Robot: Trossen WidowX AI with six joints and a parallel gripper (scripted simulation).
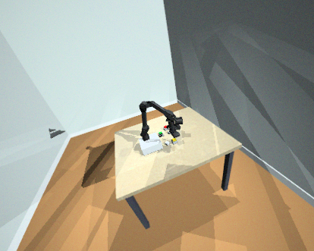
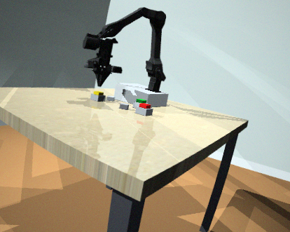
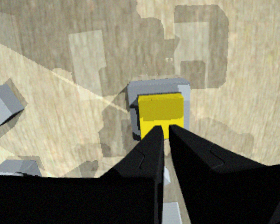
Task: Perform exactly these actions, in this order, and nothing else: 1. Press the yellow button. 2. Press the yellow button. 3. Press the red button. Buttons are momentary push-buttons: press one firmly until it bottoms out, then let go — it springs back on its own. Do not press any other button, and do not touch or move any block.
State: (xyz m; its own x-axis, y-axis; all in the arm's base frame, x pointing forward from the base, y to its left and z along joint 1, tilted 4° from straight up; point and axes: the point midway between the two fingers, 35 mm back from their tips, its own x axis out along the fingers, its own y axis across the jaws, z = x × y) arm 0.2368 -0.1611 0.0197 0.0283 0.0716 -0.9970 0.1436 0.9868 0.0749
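Now: gripper tip 3 cm above the yellow button. Round my gripper tip: green button (6 cm behind, 19 cm to the left, 3 cm below); then red button (4 cm ahead, 25 cm to the left, 3 cm below).
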